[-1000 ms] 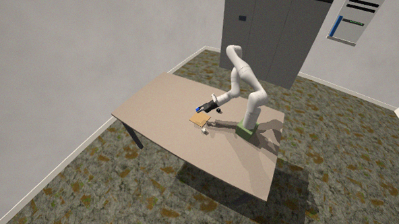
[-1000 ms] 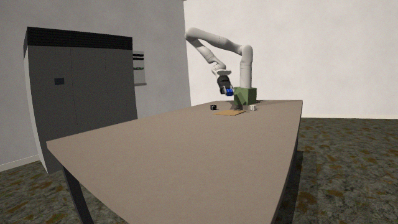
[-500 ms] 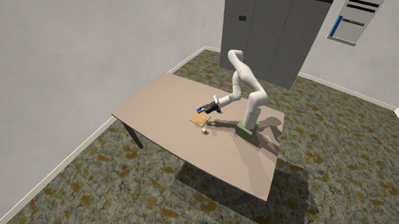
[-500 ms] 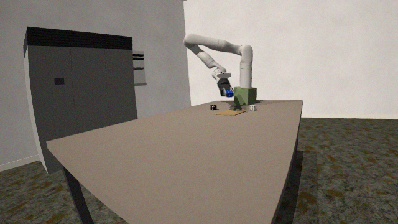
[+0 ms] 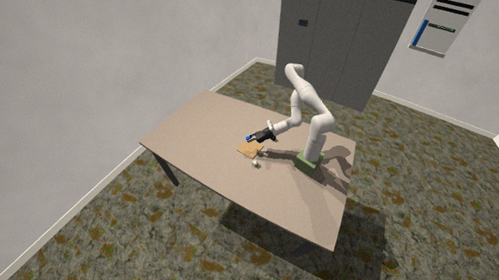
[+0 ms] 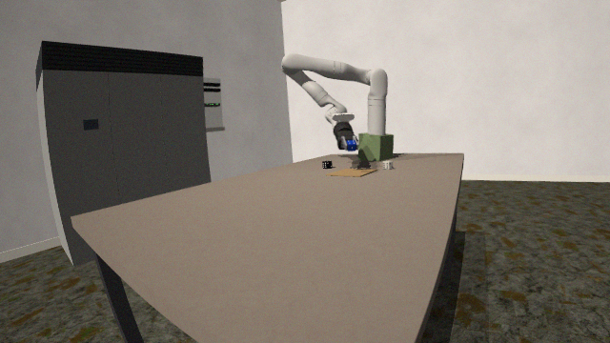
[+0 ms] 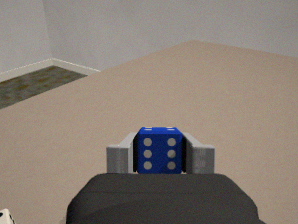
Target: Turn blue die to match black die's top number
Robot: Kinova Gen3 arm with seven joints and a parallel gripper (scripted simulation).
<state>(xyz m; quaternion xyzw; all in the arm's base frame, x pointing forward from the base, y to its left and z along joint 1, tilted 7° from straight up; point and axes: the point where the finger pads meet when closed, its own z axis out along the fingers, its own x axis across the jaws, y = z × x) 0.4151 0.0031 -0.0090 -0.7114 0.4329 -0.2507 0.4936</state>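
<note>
Right now my hand is 10 cm above the tan mat. Also, from my hand: white die: 11 cm to the left, 9 cm below, 9 cm behind; then black die: 15 cm to the right, 13 cm behind, 9 cm below; then blue die: right at my hand.
</note>
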